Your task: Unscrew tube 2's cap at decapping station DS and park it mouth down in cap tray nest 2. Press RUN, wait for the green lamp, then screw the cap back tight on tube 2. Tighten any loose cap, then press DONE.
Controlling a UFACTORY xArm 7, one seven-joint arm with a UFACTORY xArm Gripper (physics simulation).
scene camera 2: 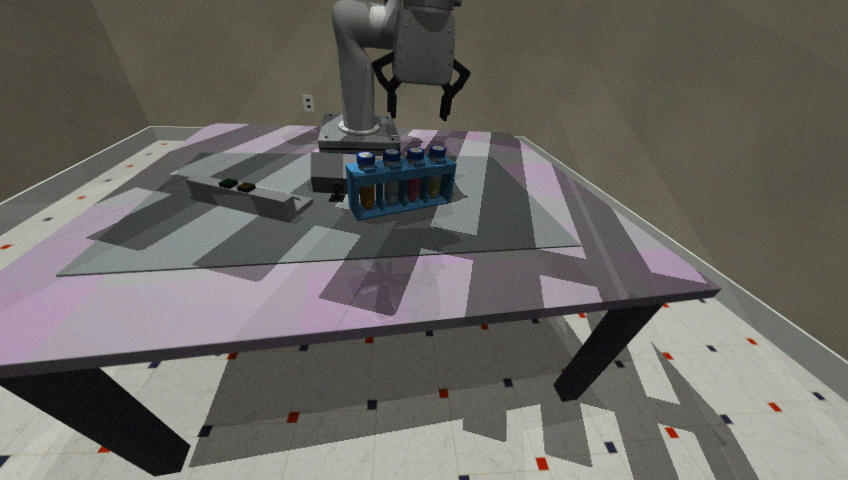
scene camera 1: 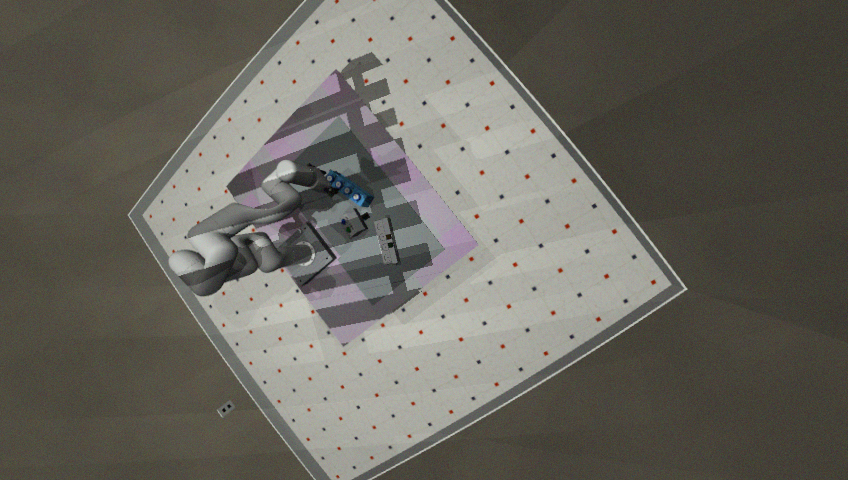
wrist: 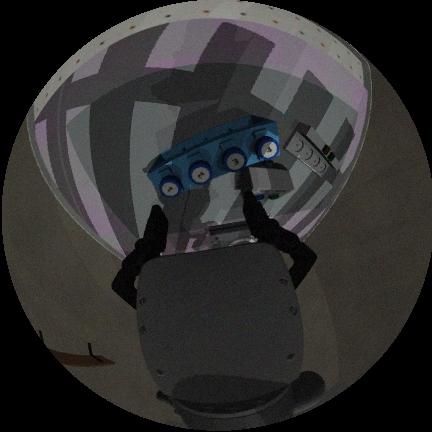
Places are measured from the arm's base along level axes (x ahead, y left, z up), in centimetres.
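Pixels of known places: gripper, between the fingertips: (scene camera 2: 418, 117) (scene camera 1: 330, 183) (wrist: 202, 206); arm's base, origin of its link: (scene camera 2: 359, 128) (scene camera 1: 304, 253).
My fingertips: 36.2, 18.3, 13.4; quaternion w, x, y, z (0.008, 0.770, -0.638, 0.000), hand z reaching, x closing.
Note:
Ahead of a thing's pixels: the offset from my fingertips to its top centre, as dx, dy, dz. "*": to the spot under its first point. Level surfaces: height alone.
The blue rack {+1.7, -2.4, -7.8} (scene camera 2: 400, 169) (wrist: 215, 160) holds a row of capped tubes. Tube 2's blue cap {+0.5, -0.1, -6.0} (scene camera 1: 338, 184) (scene camera 2: 415, 154) (wrist: 200, 173) sits on its tube, upright, second from the rack's number 1 end. Whether any cap is loose cannot be told. My gripper (scene camera 1: 326, 181) (scene camera 2: 418, 117) (wrist: 202, 206) is open and empty, above the caps and on the robot-base side of the rack. The pale cap tray {+4.7, -32.8, -12.8} (scene camera 1: 385, 240) (scene camera 2: 273, 205) shows empty round nests in the wrist view; its green lamp {+6.9, -35.5, -12.8} (scene camera 2: 228, 183) looks dark. The blue button {* -8.0, -15.3, -11.2} (wrist: 260, 197) and green button {* -7.3, -18.7, -10.8} (wrist: 273, 196) are partly hidden.
The grey control box {-5.7, -17.1, -9.7} (scene camera 1: 357, 224) (scene camera 2: 327, 175) (wrist: 270, 181) stands between the rack's number 4 end and the arm's base. A small black block {* +1.4, -17.1, -16.1} (scene camera 1: 365, 216) (scene camera 2: 336, 192) is beside it. An amber lamp {+8.0, -31.6, -12.8} (scene camera 2: 245, 186) sits on the tray. Striped shadows cross the grey mat {dz -18.1} (scene camera 2: 511, 226).

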